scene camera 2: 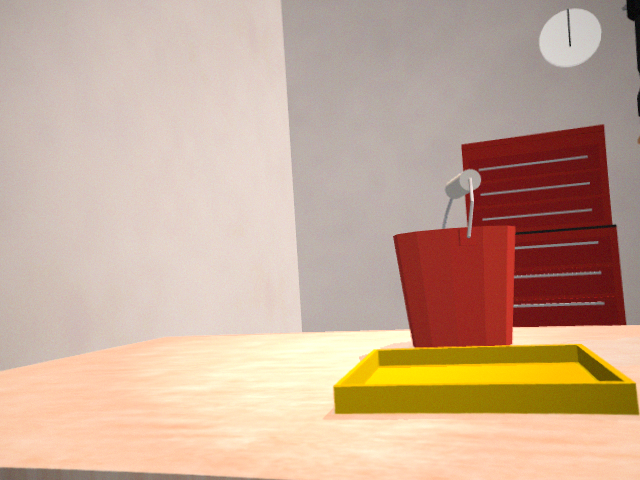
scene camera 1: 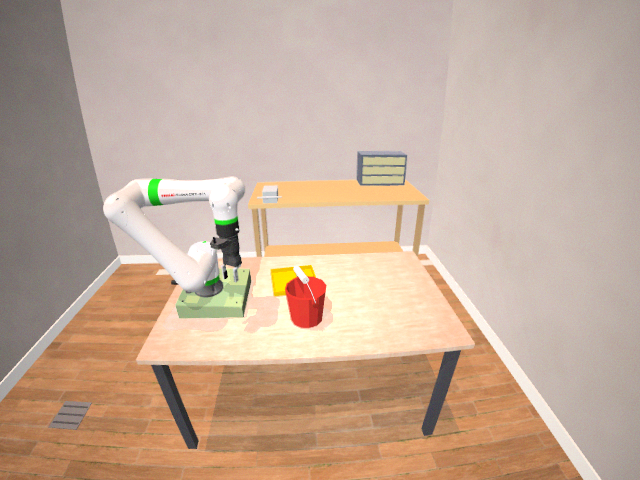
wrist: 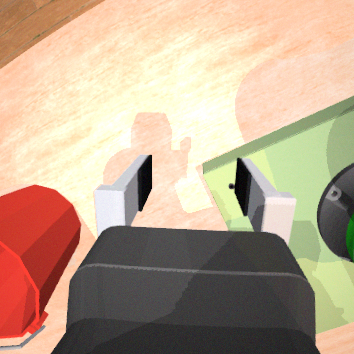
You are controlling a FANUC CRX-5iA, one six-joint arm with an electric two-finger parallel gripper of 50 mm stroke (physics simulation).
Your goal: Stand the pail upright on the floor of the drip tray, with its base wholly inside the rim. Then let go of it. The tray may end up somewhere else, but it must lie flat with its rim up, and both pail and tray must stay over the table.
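Seen in the pictures: gripper, fingertip midpoint: [scene camera 1: 231, 279] [wrist: 193, 173]; arm's base, origin of the base link: [scene camera 1: 208, 288].
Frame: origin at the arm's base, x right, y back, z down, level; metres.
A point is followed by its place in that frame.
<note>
The red pail [scene camera 1: 306, 307] @[x 0.203, y -0.503, z -0.047 m] [scene camera 2: 461, 289] @[x 0.041, y -0.473, z -0.006 m] stands upright on the table, beside the yellow drip tray and apart from my gripper. Part of the pail [wrist: 42, 235] @[x 0.132, y -0.413, z -0.035 m] shows at the left edge of the wrist view. Its handle is raised, with a white grip [scene camera 1: 300, 274] @[x 0.146, y -0.479, z -0.177 m] [scene camera 2: 463, 183] @[x 0.075, y -0.466, z -0.160 m] above the rim. The yellow drip tray [scene camera 1: 277, 281] @[x -0.189, y -0.321, z 0.079 m] [scene camera 2: 485, 398] @[x -0.311, y -0.379, z 0.070 m] lies flat, rim up, behind the pail in scene camera 1; the pail hides one corner there. My gripper [scene camera 1: 230, 279] @[x 0.178, y -0.187, z -0.167 m] [wrist: 193, 173] @[x 0.178, y -0.187, z -0.167 m] is open and empty, above the edge of the green base, left of pail and tray in scene camera 1.
The green base plate [scene camera 1: 217, 308] @[x 0.129, y -0.080, z 0.026 m] [wrist: 280, 180] @[x 0.081, y -0.104, z 0.010 m] carries the arm at the left of the table [scene camera 1: 382, 320] @[x 0.139, y -0.850, z 0.082 m]. Behind the table stands a wooden bench [scene camera 1: 330, 193] with a drawer box [scene camera 1: 382, 168] and a small grey object [scene camera 1: 269, 193]. A red tool cabinet [scene camera 2: 568, 273] stands beyond the table.
</note>
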